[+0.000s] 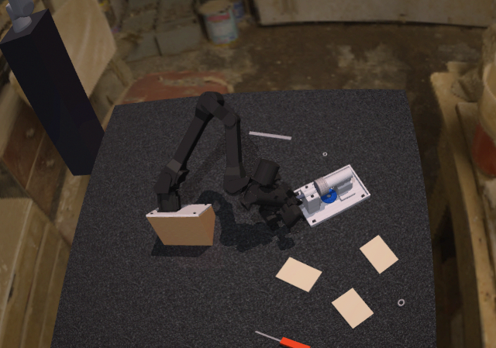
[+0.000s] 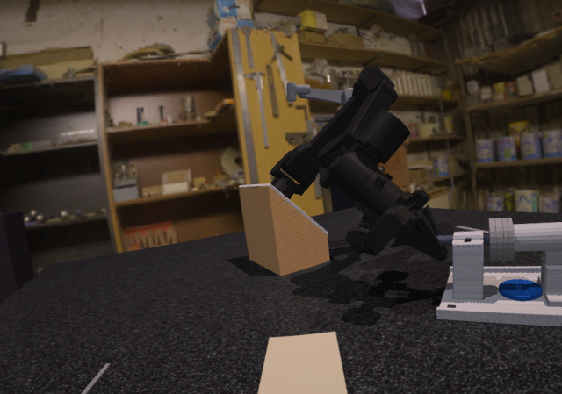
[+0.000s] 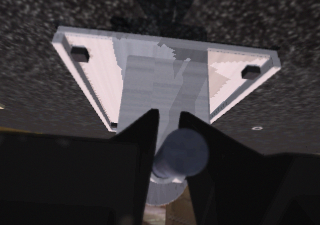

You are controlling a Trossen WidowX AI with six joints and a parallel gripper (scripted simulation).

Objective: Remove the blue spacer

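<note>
Now: the blue-grey shaft 40 mm ahead of my gripper tip, 20 mm to the left of it and 20 mm above it. The rest, counted from my gripper tip: blue spacer 90 mm ahead, 50 mm below, 40 mm to the left.
</note>
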